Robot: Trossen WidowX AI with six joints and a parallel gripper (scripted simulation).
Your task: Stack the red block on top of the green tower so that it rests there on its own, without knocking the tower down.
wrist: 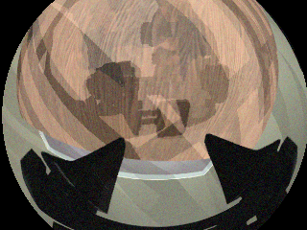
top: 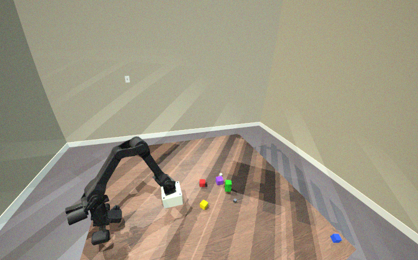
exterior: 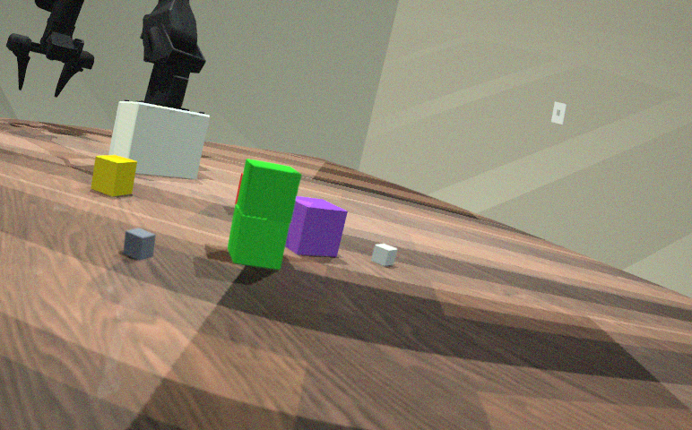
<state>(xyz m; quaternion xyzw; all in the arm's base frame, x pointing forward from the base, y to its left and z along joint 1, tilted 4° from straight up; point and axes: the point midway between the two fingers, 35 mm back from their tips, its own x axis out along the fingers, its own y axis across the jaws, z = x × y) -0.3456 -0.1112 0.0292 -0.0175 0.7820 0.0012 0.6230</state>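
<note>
Right now the red block is 580 mm ahead of my gripper tip, 130 mm to the left of it and 50 mm below it. Also, from my gripper tip: yellow block 510 mm ahead, 50 mm below, 20 mm to the right; small grey cube 700 mm ahead, 80 mm to the right, 60 mm below; purple block 700 mm ahead, 100 mm to the left, 50 mm below.
</note>
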